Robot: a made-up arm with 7 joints.
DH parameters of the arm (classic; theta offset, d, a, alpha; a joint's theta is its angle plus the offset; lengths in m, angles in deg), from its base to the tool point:
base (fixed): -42.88 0 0.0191 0
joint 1: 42.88 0.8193 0.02 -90
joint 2: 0 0.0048 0.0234 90
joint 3: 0 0.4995 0.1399 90
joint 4: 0 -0.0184 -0.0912 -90
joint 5: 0 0.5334 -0.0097 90
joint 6: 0 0.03 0.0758 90
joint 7: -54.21 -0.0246 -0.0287 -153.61
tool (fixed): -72.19 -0.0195 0 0
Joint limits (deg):
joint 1: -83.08..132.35
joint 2: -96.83..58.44
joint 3: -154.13..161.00
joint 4: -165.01..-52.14
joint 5: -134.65..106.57
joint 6: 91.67..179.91
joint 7: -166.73..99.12
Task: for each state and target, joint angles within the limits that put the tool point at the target. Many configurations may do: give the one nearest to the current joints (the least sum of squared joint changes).
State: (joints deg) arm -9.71 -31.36 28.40 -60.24 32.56 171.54 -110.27
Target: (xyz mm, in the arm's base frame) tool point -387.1 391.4 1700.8
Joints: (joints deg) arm -12.26 -56.43 43.53 -60.68 31.49 175.61 -110.31
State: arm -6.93 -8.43 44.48 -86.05 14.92 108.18 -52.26
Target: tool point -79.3 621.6 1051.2
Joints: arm 24.28 -22.64 75.45 -133.83 20.86 102.75 -48.56
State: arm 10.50 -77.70 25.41 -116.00 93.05 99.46 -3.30
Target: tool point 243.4 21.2 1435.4
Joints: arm 1.25 -57.81 2.94 -130.54 91.78 101.03 -4.34
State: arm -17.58 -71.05 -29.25 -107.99 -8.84 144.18 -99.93
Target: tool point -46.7 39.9 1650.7
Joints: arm -20.86 -71.81 2.59 -122.38 -12.42 144.82 -100.44
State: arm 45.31 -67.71 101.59 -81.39 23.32 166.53 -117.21
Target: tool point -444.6 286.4 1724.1
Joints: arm 36.31 -31.79 68.55 -66.10 25.41 166.68 -116.84
